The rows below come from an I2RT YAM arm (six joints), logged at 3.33 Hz.
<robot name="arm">
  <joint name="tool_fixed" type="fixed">
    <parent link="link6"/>
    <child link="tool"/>
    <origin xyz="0 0 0" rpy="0 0 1.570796"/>
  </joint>
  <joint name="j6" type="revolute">
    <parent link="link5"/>
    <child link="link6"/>
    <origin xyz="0.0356 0 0.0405" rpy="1.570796 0 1.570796"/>
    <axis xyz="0 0 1"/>
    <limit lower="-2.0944" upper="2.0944"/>
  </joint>
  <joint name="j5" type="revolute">
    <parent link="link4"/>
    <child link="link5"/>
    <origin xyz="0.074 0.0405 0.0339" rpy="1.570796 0 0"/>
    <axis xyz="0 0 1"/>
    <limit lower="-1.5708" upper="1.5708"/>
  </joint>
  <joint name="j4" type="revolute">
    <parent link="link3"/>
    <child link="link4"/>
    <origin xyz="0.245 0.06 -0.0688"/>
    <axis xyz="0 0 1"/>
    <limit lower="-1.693" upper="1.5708"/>
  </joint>
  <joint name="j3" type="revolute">
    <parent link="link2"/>
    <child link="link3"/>
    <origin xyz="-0.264 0 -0.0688" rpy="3.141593 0 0"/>
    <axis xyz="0 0 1"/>
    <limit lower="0" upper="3.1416"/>
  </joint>
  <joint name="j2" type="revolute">
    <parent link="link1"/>
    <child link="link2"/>
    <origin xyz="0.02 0.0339 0.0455" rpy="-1.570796 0 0"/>
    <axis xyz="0 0 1"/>
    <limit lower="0" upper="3.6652"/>
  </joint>
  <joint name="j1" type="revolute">
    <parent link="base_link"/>
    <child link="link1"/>
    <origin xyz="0 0 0.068"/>
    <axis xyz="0 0 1"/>
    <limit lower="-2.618" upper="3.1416"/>
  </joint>
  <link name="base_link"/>
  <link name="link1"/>
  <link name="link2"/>
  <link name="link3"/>
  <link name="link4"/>
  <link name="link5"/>
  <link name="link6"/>
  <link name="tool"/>
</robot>
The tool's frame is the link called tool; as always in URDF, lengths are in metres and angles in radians.
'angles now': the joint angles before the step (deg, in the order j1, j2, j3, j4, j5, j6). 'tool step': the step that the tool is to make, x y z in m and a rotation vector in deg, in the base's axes. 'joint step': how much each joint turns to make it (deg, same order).
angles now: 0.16 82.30 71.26 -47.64 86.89 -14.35
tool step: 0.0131 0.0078 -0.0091 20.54 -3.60 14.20
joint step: 0.74 0.00 0.00 3.90 -24.52 -0.05
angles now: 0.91 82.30 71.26 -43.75 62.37 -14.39
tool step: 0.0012 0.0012 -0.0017 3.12 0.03 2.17
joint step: 0.00 0.02 0.01 -0.03 -3.80 0.06
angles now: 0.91 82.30 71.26 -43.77 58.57 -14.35
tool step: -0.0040 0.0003 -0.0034 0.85 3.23 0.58
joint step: 0.00 0.02 0.01 -3.24 -1.07 0.03
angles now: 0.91 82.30 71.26 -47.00 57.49 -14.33
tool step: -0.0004 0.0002 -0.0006 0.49 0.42 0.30
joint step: 0.00 0.01 0.01 -0.43 -0.58 0.02
